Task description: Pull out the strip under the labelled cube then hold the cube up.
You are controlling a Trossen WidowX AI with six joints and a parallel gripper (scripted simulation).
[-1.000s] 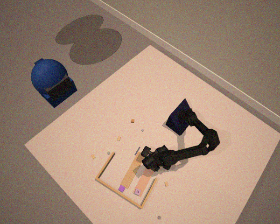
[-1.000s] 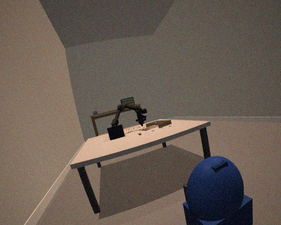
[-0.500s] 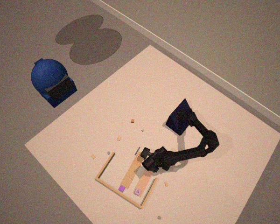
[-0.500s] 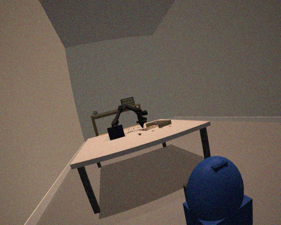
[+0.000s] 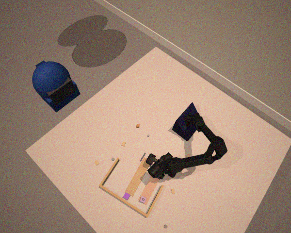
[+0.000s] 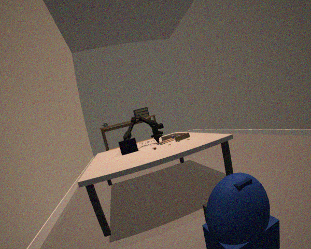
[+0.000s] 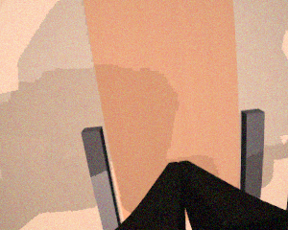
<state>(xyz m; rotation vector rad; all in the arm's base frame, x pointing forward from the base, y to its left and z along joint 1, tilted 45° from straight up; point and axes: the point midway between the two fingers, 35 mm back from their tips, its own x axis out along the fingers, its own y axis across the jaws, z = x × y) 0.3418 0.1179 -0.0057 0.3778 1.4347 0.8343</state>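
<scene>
Now: the salmon strip 10 cm ahead of my gripper tip and 3 cm to the left of it.
</scene>
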